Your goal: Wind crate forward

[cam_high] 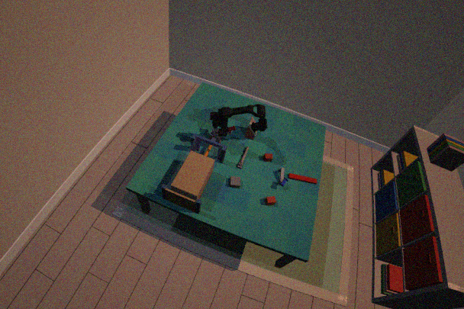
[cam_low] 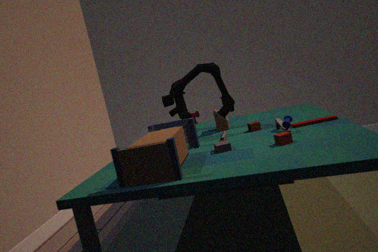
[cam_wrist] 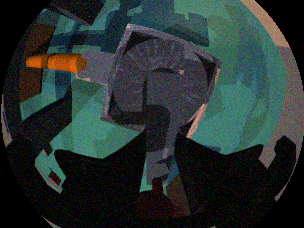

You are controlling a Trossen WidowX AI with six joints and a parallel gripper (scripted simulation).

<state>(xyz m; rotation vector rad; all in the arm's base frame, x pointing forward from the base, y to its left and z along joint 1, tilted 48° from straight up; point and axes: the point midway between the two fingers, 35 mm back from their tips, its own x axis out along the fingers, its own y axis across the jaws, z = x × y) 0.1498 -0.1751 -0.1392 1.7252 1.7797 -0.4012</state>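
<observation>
Now: gripper tip 1 cm past the red knob, 5 cm to the right of it and 5 cm below it. Round my gripper tip: winch 1 cm behind, 5 cm to the right, 6 cm below; red-knobbed handle 2 cm to the left, 2 cm above; steel frame 17 cm ahead, 6 cm to the right, 2 cm above.
</observation>
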